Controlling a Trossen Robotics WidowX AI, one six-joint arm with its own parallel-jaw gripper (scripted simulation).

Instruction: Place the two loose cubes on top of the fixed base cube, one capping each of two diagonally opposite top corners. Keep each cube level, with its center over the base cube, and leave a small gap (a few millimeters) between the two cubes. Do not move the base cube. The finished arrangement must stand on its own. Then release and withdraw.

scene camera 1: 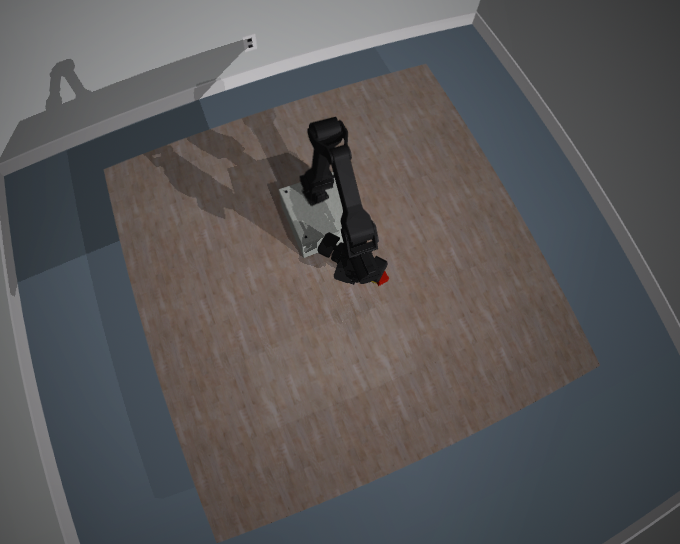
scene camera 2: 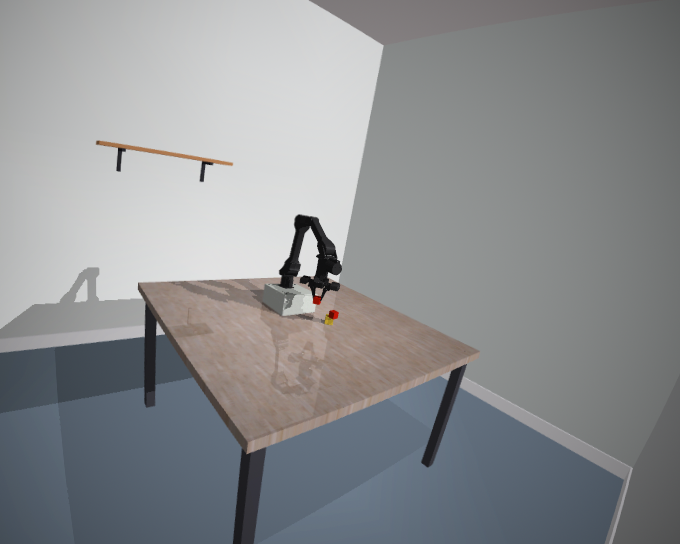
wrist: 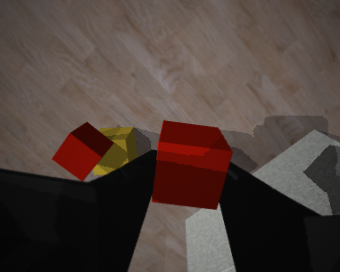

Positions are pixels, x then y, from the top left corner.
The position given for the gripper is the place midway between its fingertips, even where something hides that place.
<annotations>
The gripper (scene camera 1: pixel 350 267) carries a red cube (wrist: pixel 193 160).
</annotations>
